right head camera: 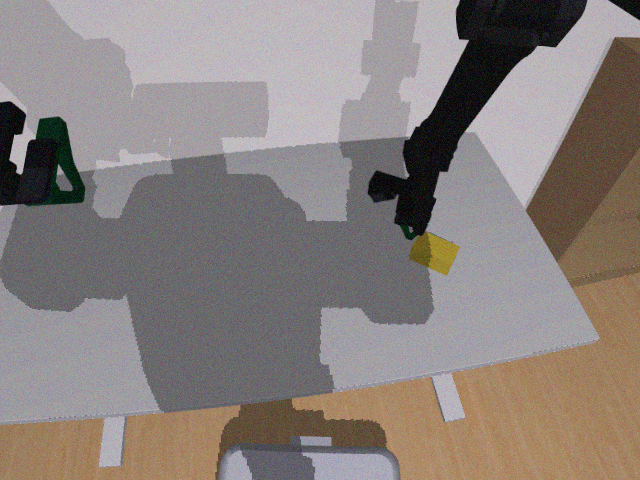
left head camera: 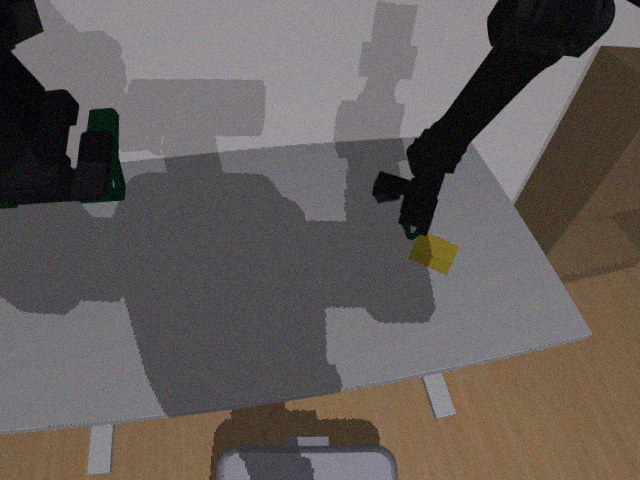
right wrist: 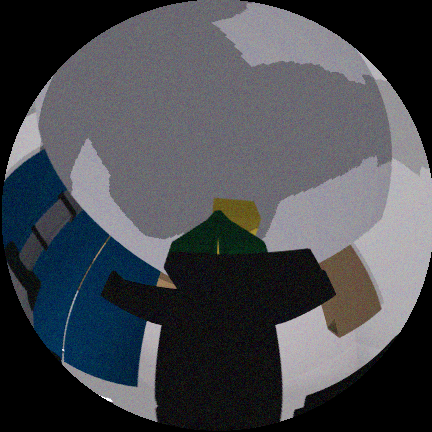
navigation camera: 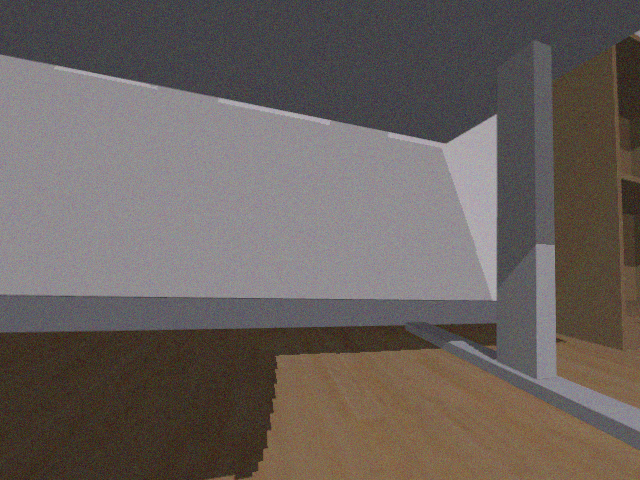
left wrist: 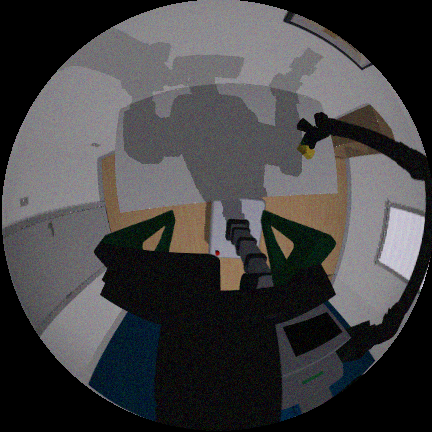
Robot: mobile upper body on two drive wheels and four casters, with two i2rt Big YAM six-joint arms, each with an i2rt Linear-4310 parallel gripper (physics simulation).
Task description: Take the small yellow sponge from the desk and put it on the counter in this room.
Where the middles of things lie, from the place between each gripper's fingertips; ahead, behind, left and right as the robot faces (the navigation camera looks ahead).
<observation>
The small yellow sponge (right head camera: pixel 431 251) is 7 cm to the right of my right hand, 4 cm below it and 1 cm behind it.
Now: the small yellow sponge 340 mm ahead of my left hand, 520 mm to the right of it and 520 mm below it.
</observation>
